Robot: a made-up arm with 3 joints. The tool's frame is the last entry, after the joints.
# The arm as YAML. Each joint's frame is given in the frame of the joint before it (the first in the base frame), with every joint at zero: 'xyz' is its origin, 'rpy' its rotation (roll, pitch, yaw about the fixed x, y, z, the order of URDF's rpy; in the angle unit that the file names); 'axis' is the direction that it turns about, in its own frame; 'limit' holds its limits. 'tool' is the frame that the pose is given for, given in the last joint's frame.
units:
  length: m
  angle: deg
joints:
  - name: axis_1
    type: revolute
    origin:
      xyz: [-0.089, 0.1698, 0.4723]
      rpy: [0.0, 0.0, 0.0]
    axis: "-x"
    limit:
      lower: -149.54
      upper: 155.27
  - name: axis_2
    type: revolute
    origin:
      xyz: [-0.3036, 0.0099, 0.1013]
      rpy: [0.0, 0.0, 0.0]
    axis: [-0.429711, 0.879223, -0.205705]
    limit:
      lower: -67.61
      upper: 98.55
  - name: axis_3
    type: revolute
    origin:
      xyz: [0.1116, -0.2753, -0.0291]
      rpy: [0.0, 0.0, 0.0]
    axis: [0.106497, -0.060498, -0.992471]
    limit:
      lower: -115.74
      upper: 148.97
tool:
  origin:
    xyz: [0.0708, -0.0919, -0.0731]
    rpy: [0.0, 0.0, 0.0]
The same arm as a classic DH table. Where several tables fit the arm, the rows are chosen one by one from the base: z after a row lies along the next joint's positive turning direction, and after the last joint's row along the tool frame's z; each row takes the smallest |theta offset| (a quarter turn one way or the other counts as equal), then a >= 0, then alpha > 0; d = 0 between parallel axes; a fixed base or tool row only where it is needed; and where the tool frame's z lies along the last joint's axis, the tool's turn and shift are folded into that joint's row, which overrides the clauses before.
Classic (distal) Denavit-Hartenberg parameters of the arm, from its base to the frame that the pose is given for. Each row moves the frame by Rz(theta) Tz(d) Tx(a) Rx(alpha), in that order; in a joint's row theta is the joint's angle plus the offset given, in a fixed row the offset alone. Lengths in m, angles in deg.
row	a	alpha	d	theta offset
base (fixed)	0.1698	-90	0.4723	90
axis_1	0.1009	-64.55	0.399	-76.83
axis_2	-0.0268	-83.96	-0.3082	80.27
axis_3	-0.0449	-172.96	0.9615	-33.73
tool (fixed)	0	0	0.7935	-60.4
Joint limits (deg, base to tool): -149.54..155.27 -67.61..98.55 -115.74..148.97

